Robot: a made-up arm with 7 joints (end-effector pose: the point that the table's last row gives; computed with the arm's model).
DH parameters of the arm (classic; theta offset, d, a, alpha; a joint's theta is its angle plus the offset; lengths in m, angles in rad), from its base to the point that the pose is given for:
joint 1: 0 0.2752 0 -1.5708
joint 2: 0 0 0 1.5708
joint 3: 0 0.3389 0.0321 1.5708
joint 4: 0 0 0.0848 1.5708
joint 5: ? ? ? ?
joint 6: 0 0 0.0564 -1.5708
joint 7: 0 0.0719 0 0
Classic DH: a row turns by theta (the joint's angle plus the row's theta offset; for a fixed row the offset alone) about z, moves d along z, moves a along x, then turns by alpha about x.
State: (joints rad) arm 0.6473 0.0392 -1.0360 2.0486 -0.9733 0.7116 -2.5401
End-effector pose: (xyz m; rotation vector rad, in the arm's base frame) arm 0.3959 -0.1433 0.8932 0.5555 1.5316 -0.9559
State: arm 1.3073 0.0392 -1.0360 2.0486 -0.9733 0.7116 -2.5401
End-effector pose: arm 0.4006 0.1296 0.8932 0.0281 1.5640 -0.4430
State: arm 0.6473 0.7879 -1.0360 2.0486 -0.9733 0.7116 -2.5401
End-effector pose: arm 0.6825 0.0734 0.5717 -0.0683 1.7453 -1.5031
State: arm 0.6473 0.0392 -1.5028 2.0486 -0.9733 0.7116 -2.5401
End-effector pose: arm 0.2847 -0.2957 0.9003 0.9307 1.4093 -1.3115
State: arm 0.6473 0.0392 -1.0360 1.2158 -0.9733 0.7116 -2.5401
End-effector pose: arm 0.4673 -0.1861 0.5193 0.4448 2.3971 -1.0125
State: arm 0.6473 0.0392 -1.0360 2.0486 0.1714 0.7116 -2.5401
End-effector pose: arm 0.3983 -0.1397 0.8914 0.8833 1.6035 0.3132
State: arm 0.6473 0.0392 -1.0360 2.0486 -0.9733 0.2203 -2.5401
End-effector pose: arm 0.3925 -0.1023 0.9101 0.1501 1.2670 -0.7809
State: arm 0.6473 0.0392 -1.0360 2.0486 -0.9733 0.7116 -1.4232
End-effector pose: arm 0.3959 -0.1433 0.8932 1.2187 0.9545 -0.0822
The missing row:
joint 5: 0 0.375 0 1.5708
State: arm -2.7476 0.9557 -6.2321 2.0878 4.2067 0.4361 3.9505
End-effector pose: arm -0.6743 -0.3220 0.3163 -1.5234 -1.2788 1.2702
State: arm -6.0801 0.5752 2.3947 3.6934 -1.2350 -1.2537 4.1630
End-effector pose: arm 0.4526 -0.1371 0.6879 1.0526 -0.9819 1.2667
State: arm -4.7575 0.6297 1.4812 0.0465 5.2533 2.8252 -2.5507
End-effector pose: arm -0.0834 0.0731 0.2460 -0.8847 -0.5144 -1.5957
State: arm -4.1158 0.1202 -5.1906 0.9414 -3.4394 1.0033 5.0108
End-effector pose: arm -0.4774 -0.0500 0.4083 -0.9507 -1.1356 1.7592
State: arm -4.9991 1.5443 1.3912 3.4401 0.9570 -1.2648 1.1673
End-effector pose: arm 0.3754 0.5439 0.2582 0.0945 2.2821 -0.0566
